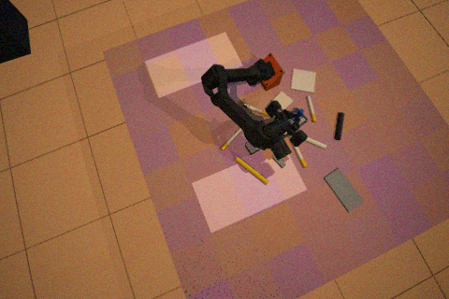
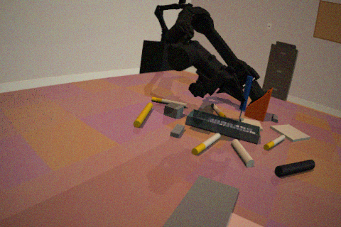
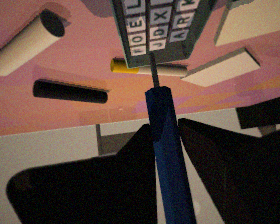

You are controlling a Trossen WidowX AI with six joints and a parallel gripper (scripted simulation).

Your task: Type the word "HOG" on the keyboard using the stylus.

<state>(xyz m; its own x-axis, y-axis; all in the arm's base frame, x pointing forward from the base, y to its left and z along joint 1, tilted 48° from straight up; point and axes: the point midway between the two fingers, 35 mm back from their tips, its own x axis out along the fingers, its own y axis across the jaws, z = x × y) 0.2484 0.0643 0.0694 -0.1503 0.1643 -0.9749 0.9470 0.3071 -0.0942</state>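
My gripper tip is now 10 cm short of the white cylinder, 9 cm above it and 6 cm to the right of it. The rest, counted from my gripper tip: blue stylus 1 cm below; then black cylinder 19 cm to the left, 9 cm below, 7 cm ahead; then white pad 18 cm behind, 14 cm to the left, 10 cm below.
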